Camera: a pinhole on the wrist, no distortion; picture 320 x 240 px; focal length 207.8 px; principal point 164.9 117.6 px. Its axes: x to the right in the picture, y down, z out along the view. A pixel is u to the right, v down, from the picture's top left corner.
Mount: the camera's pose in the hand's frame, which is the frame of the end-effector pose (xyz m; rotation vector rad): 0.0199 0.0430 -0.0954 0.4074 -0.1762 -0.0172
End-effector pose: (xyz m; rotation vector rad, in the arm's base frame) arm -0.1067 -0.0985 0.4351 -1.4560 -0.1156 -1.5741
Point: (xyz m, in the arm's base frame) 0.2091 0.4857 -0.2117
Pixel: outside the picture
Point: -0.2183 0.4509 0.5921
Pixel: 123 17
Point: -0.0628 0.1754 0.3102
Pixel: 28 130
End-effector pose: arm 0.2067 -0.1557 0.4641 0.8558 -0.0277 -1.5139
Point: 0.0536 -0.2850 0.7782
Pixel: 165 210
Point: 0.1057 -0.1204 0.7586
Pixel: 76 210
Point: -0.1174 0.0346 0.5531
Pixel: 52 18
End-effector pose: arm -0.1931 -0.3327 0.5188 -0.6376 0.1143 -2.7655
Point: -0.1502 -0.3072 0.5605
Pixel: 143 123
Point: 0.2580 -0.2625 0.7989
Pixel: 85 191
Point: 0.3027 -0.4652 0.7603
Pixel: outside the picture
